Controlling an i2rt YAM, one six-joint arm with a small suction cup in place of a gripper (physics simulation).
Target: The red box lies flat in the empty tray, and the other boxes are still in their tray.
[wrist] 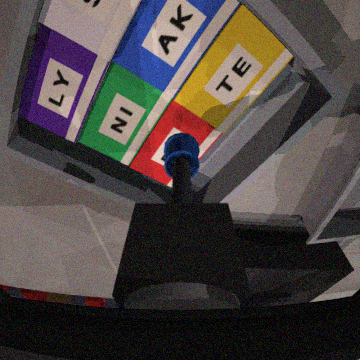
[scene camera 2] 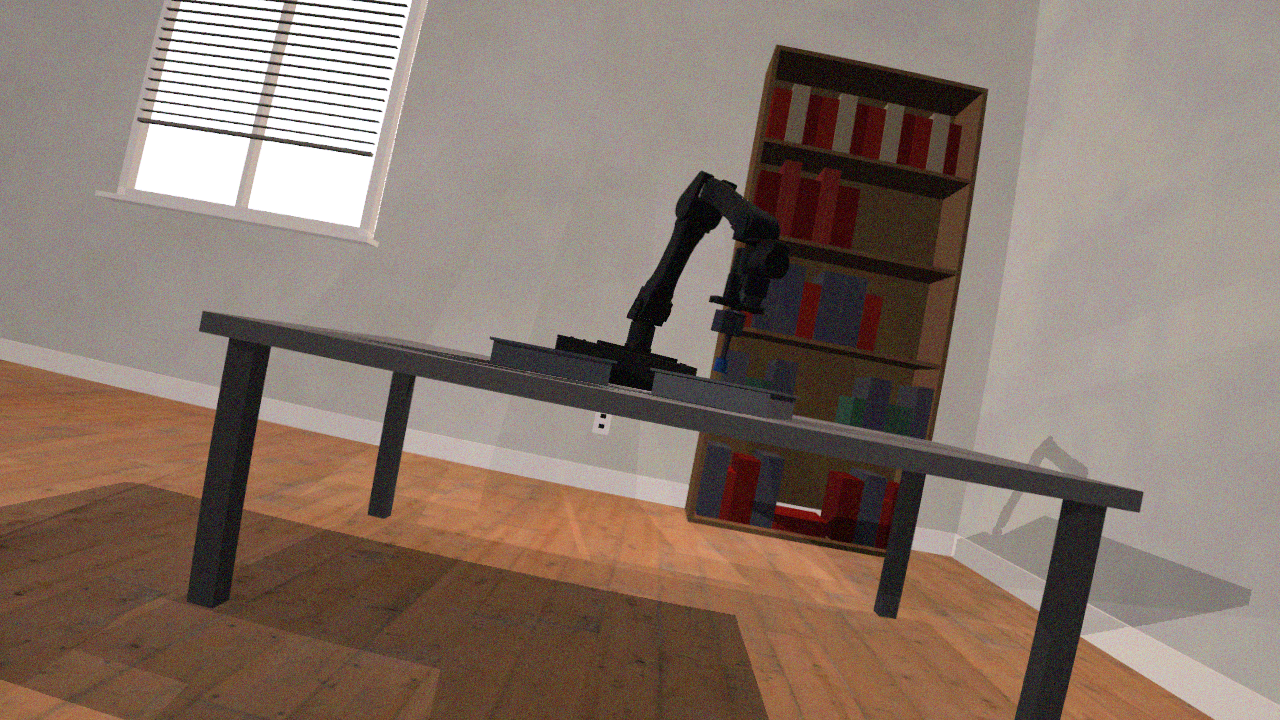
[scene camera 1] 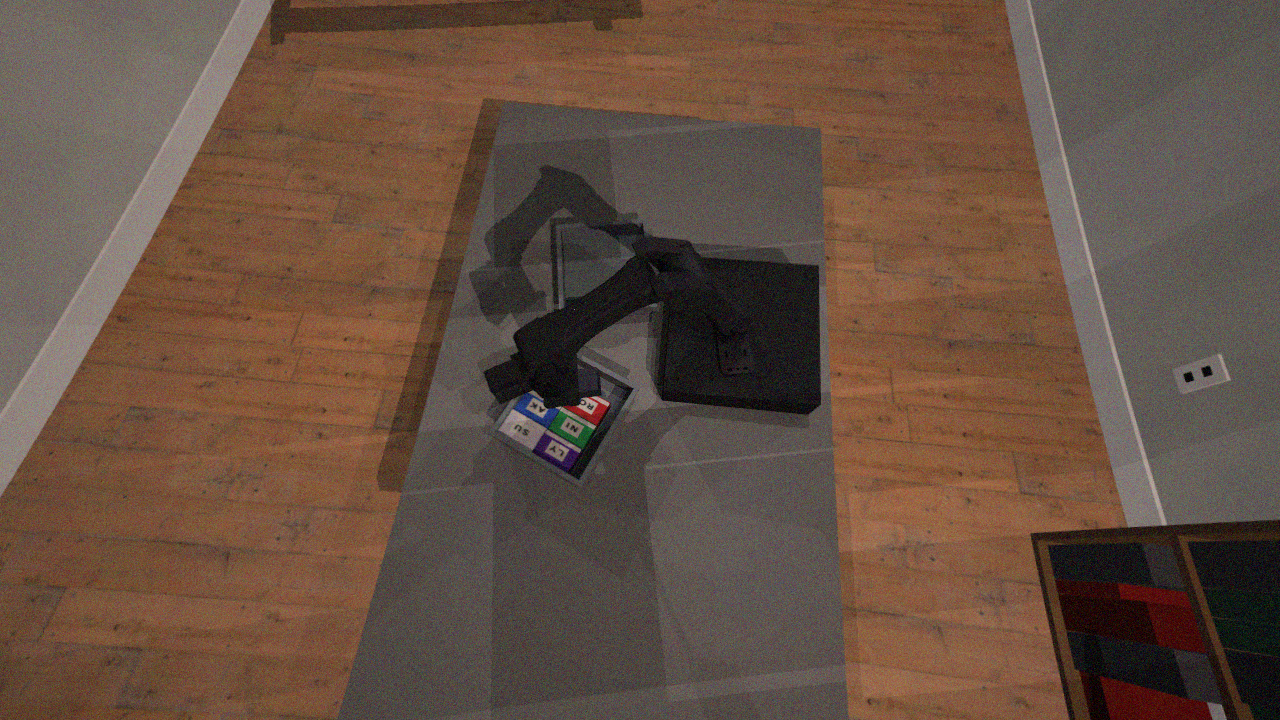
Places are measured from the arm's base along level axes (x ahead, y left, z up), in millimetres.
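Pixels of known places: hand at its tool point: (wrist: 181, 148) (scene camera 2: 719, 371); arm's base at its link origin: (scene camera 2: 636, 353) (scene camera 1: 731, 331).
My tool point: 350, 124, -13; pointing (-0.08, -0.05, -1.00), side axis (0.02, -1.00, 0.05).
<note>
Ahead of a thing's pixels: the offset from my tool point to its top centre, as dx, dy, dz. Level surfaces: height alone.
The red box @[-21, +6, -33] (scene camera 1: 590, 410) (wrist: 186, 119) lies label up at a corner of the filled tray @[+21, +18, -19] (scene camera 1: 535, 457) (scene camera 2: 716, 394). With it lie the green box @[+11, +54, -34] (scene camera 1: 572, 428) (wrist: 121, 119), blue box @[+83, +6, -32] (scene camera 1: 535, 409) (wrist: 172, 35), purple box @[+43, +102, -31] (scene camera 1: 556, 450) (wrist: 60, 90), white box @[+115, +54, -25] (scene camera 1: 519, 431) (wrist: 75, 20) and yellow box @[+51, -42, -28] (wrist: 232, 75). My blue suction cup (scene camera 2: 719, 365) (wrist: 181, 150) appears over the red box and hides part of its label; it is open and carries nothing. The arm hides the cup in scene camera 1. The empty tray @[-79, -335, -19] (scene camera 1: 555, 259) (scene camera 2: 550, 360) is partly hidden there.
The arm's black base plate (scene camera 1: 769, 358) lies beside both trays on the grey table @[dz -69] (scene camera 1: 742, 555) (scene camera 2: 939, 454). The arm crosses above the space between the trays. A bookshelf (scene camera 2: 962, 214) stands behind the table.
</note>
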